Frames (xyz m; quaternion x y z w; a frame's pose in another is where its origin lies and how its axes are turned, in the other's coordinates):
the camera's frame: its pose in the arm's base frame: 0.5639 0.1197 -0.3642 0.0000 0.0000 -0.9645 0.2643
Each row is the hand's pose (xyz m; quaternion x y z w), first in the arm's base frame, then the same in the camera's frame.
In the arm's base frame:
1: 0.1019 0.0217 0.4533 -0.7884 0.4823 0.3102 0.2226
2: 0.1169 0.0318 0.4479 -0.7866 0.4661 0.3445 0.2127
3: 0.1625 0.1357 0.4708 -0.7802 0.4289 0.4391 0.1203
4: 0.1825 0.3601 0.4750 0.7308 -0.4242 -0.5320 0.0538
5: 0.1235 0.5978 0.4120 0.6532 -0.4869 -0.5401 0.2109
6: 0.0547 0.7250 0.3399 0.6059 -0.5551 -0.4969 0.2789
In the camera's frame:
1: 0.4474 -0.1512 0.8175 0.6735 0.6329 -0.2967 0.2403
2: 0.4294 -0.1522 0.8121 0.6574 0.6355 -0.2962 0.2761
3: 0.3372 -0.2184 0.8350 0.6199 0.6391 -0.2321 0.3917
4: 0.2056 -0.4012 0.8392 0.6023 0.5927 -0.0887 0.5273
5: 0.1352 -0.6358 0.7762 0.6422 0.5013 0.0607 0.5767
6: 0.1295 -0.7803 0.7041 0.6955 0.4377 0.1377 0.5530

